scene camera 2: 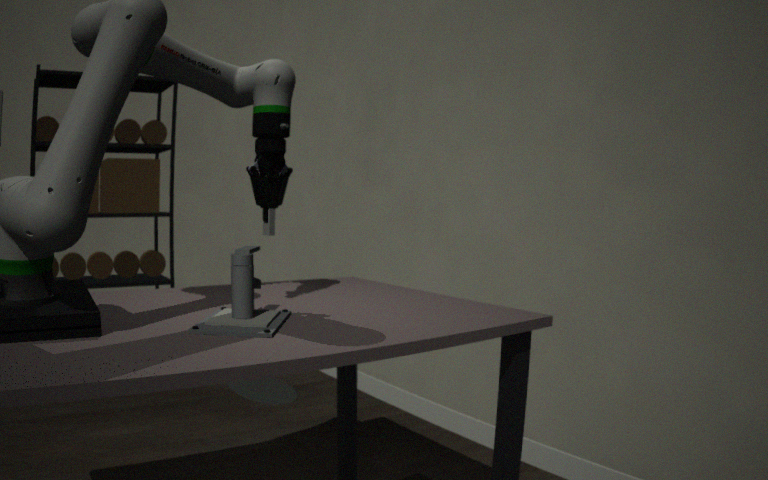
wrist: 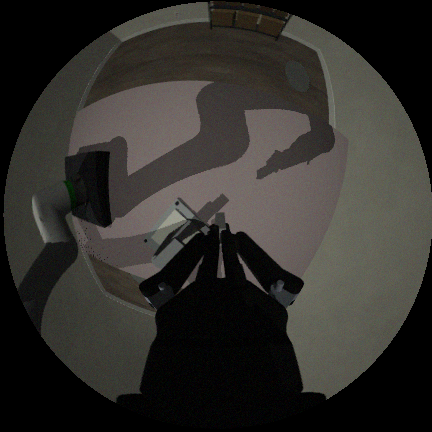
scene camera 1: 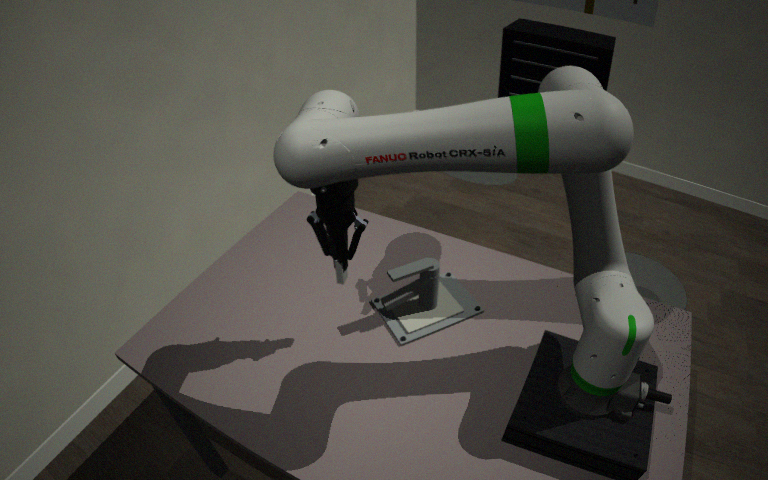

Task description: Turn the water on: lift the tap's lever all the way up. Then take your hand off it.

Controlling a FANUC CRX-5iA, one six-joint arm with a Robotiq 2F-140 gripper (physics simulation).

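Frame: origin at the arm's base, x up, y left, z back, level; metres.
Seen in the pictures: gripper, fingertip midpoint: [scene camera 2: 268, 235] [wrist: 219, 218] [scene camera 1: 342, 279]; arm's base, link origin: [scene camera 2: 25, 297] [wrist: 79, 190] [scene camera 1: 588, 391].
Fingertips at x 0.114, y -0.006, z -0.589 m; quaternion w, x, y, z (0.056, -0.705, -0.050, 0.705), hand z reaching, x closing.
Offsets run from my fingertips to a thing's top centre. "*": to the spot under its first point. Level surfaces: height alone.
The grey tap @(* dx -0.093, dy -0.135, dz +0.157 m) [scene camera 1: 429, 291] [scene camera 2: 242, 288] stands upright on its base plate [scene camera 1: 416, 335] [scene camera 2: 235, 331]. Its flat lever @(dx -0.018, dy -0.116, dz +0.114 m) [scene camera 1: 410, 269] [scene camera 2: 249, 249] lies on top and looks roughly level, above the spout @(dx -0.075, dy -0.103, dz +0.103 m) [scene camera 1: 399, 297]. My gripper [scene camera 1: 340, 274] [scene camera 2: 269, 228] [wrist: 219, 218] points down and is shut, with nothing between the fingers. Its fingertips are off the lever's free end, to its left in scene camera 1, and show a little higher than the lever in scene camera 2. A gap shows between them and the lever. In the wrist view, a finger hides part of the tap @(* dx -0.018, dy -0.113, dz +0.110 m) [wrist: 168, 253].
The pinkish table @(dx -0.174 m) [scene camera 1: 237, 294] [scene camera 2: 441, 316] carries the tap and the arm's black base block [scene camera 1: 532, 396] [scene camera 2: 50, 319] [wrist: 102, 187]. The arm's link [scene camera 1: 430, 138] spans above the tap. Dark arm shadows cross the table. A shelf rack [scene camera 2: 173, 186] stands behind.
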